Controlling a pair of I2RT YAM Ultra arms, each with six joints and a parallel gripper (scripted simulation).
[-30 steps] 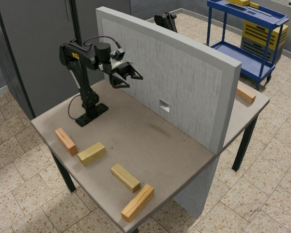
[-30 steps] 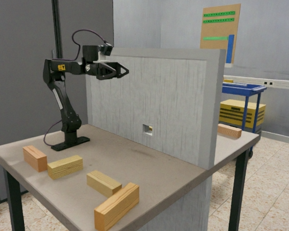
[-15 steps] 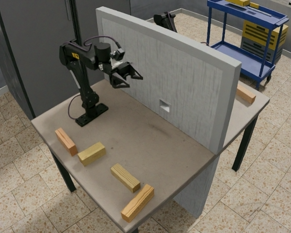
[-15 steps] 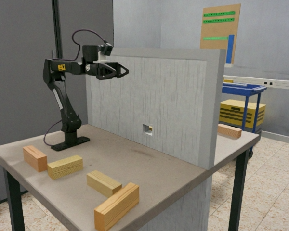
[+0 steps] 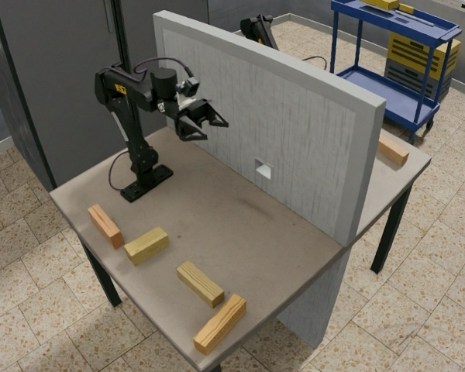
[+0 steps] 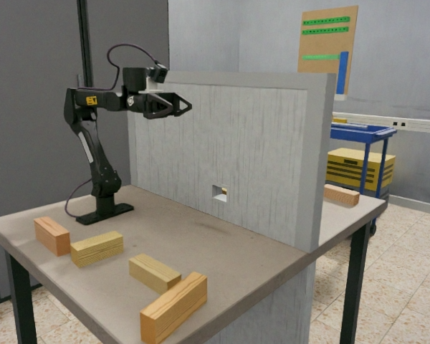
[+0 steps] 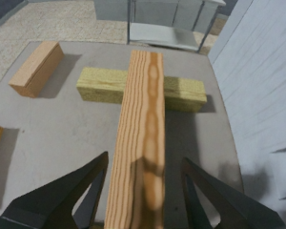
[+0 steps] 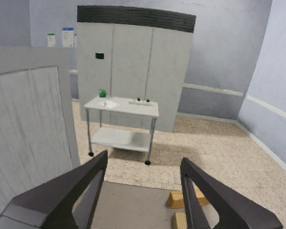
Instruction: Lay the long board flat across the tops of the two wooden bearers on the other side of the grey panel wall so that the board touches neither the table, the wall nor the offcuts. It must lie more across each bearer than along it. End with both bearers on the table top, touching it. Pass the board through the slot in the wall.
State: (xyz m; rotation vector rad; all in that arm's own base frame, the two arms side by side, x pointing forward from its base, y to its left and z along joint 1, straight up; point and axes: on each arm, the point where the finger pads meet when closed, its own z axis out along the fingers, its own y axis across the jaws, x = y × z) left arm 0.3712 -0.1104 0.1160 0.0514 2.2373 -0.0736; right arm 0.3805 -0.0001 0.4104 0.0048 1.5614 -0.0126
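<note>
The long board lies 30 mm ahead of my left hand and 50 mm below it. The rest, counted from my left hand: yellow bearer 160 mm ahead, 20 mm to the right, 90 mm below.
</note>
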